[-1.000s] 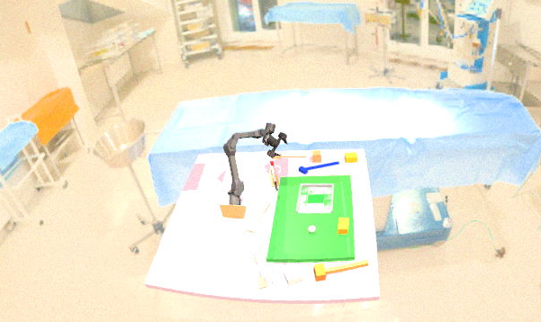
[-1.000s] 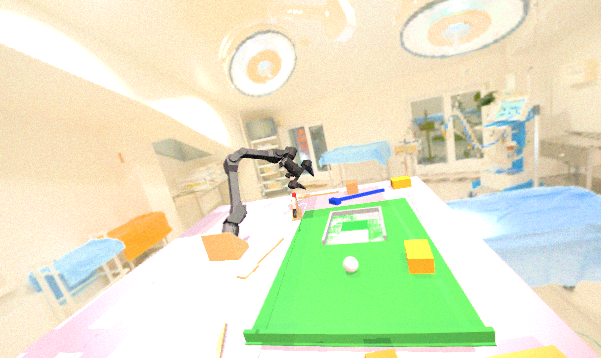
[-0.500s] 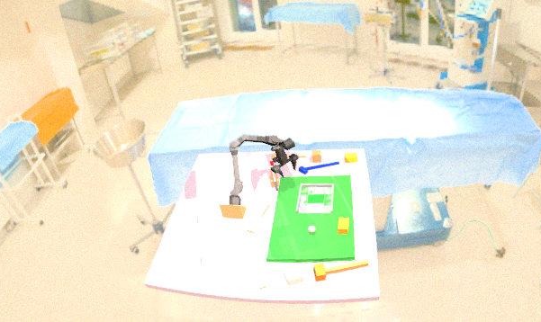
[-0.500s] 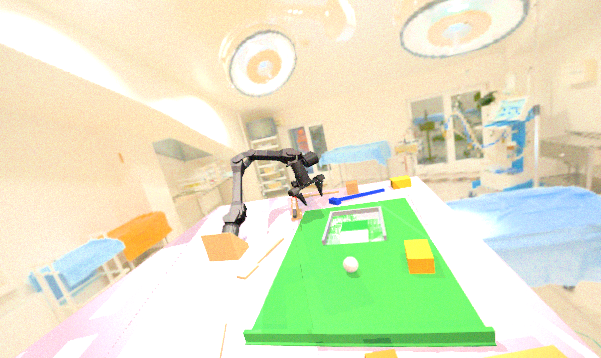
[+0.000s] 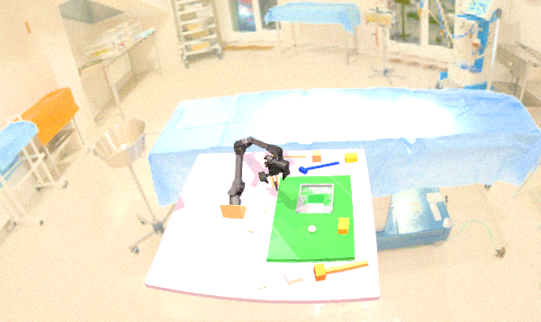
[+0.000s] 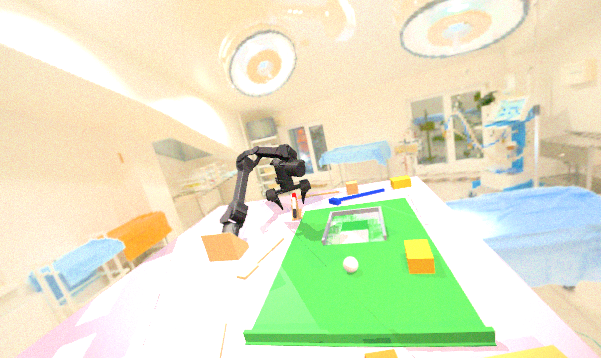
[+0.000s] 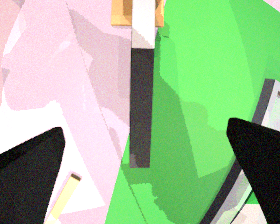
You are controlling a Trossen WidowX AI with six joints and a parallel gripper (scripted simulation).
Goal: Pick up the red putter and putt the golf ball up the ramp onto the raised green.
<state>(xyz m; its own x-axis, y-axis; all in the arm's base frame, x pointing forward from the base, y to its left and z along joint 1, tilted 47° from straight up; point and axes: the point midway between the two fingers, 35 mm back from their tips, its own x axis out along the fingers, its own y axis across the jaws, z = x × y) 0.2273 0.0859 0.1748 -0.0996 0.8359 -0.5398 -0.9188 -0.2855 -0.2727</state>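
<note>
Right now my gripper tip is 4 cm past the red putter, 11 cm to the right of it and 4 cm above it. Also, from my gripper tip: green mat 26 cm ahead, 18 cm to the right, 10 cm below; then white golf ball 26 cm ahead, 31 cm to the right, 7 cm below; then blue putter 24 cm ahead, 28 cm to the left, 8 cm below.
</note>
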